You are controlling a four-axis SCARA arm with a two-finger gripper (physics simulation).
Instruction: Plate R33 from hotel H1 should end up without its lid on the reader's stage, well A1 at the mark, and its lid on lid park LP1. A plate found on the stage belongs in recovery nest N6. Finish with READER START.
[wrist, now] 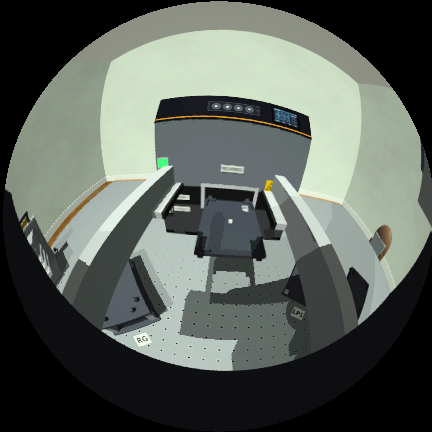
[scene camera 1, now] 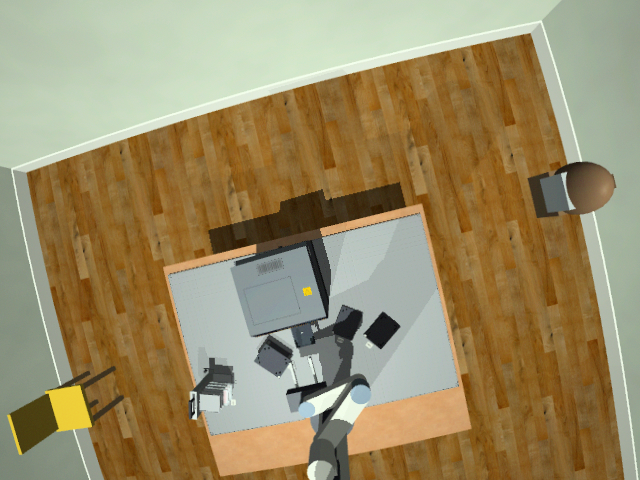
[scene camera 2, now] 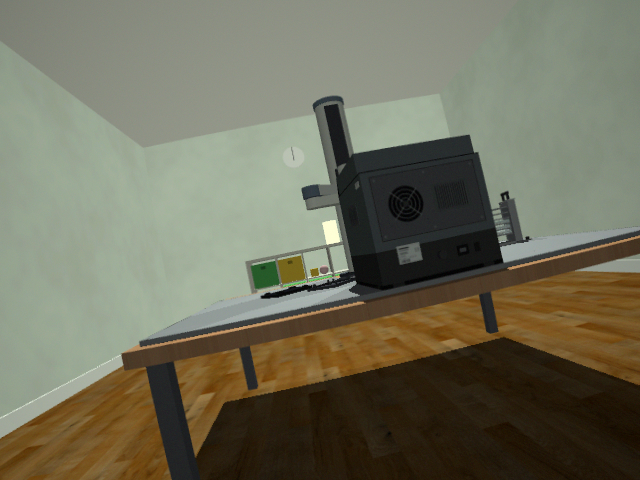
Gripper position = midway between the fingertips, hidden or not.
The gripper (scene camera 1: 300, 359) holds nothing. Also in view: a reader stage (wrist: 216, 237) and a perforated table surface (scene camera 1: 387, 268).
The gripper is seen too in the wrist view (wrist: 222, 178). The perforated table surface shows as well in the wrist view (wrist: 218, 313) and in scene camera 2 (scene camera 2: 251, 306).
